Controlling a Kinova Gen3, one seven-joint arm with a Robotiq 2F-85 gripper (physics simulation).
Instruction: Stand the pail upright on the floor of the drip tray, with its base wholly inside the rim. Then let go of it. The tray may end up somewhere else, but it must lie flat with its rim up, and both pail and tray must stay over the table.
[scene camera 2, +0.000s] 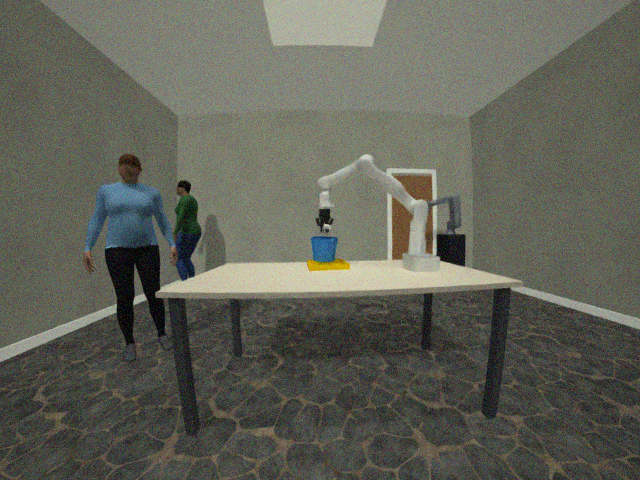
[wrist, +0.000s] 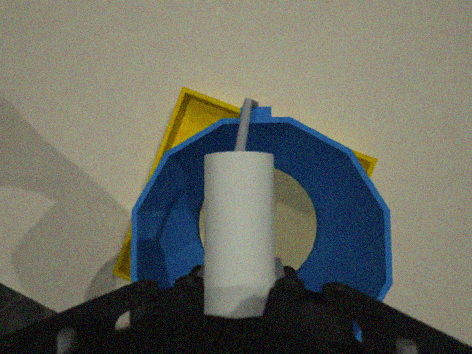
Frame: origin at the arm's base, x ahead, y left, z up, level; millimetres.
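Where they show: gripper, fingertip midpoint: (scene camera 2: 324, 232); arm's base, link origin: (scene camera 2: 415, 254).
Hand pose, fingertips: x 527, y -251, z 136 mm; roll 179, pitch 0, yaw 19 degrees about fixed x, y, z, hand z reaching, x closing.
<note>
Each offset is from my fingertips to the top centre of the thing. "pt": to the spot under its first point. Level surfaces: height alone.
The blue pail @(pt 18 mm ahead, 87 mm left, 104 mm down) (scene camera 2: 324, 249) (wrist: 350, 215) hangs upright by its handle, whose white grip @(5 mm back, 13 mm left, 61 mm up) (wrist: 239, 215) is between the fingers. My gripper (scene camera 2: 324, 226) (wrist: 244, 274) is shut on this grip, above the pail's open top. The yellow drip tray @(12 mm back, 2 mm right, 198 mm down) (scene camera 2: 341, 265) (wrist: 202, 119) lies flat on the table, rim up, turned at an angle in the wrist view. The pail's base is over the tray, towards its left part in the scene view, very low; whether it touches the tray floor I cannot tell. In the wrist view the pail hides most of the tray; three tray corners show around it.
The pale table @(231 mm down) (scene camera 2: 248, 281) carries the arm's base (scene camera 2: 421, 262) to the right of the tray. A person in a light blue top (scene camera 2: 130, 217) stands left of the table, and one in green (scene camera 2: 187, 217) stands further back. A monitor (scene camera 2: 454, 211) stands behind the arm's base.
</note>
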